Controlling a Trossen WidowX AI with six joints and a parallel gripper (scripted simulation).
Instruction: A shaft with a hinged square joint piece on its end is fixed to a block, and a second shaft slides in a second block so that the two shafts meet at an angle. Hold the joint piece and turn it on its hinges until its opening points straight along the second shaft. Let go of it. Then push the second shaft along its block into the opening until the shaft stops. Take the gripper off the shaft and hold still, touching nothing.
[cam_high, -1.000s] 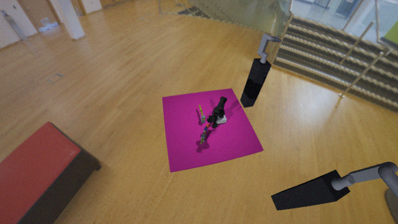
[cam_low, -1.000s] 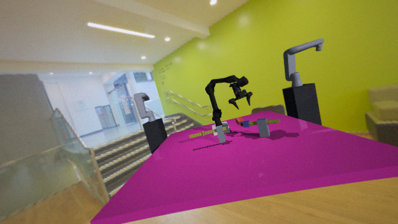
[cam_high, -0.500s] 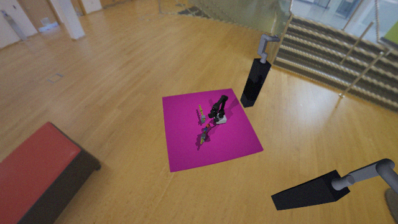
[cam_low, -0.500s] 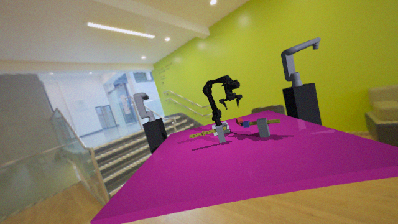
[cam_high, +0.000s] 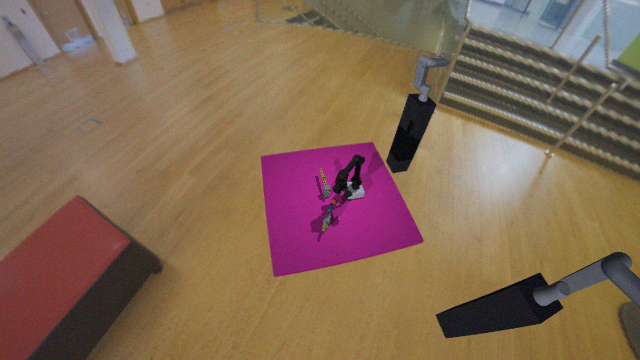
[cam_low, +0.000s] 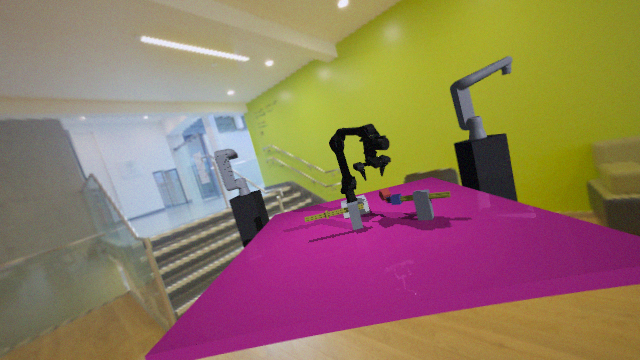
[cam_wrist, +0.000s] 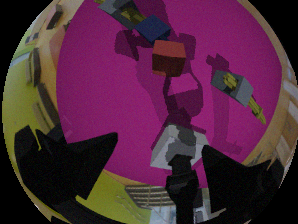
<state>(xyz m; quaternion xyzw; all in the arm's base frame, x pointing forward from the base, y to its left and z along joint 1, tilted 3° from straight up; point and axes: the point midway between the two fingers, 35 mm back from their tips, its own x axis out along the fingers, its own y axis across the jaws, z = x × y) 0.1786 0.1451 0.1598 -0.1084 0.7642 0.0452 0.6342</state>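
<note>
Right now the dark red square joint piece is 8 cm ahead of my gripper tip, 2 cm to the left of it and 8 cm below it.
</note>
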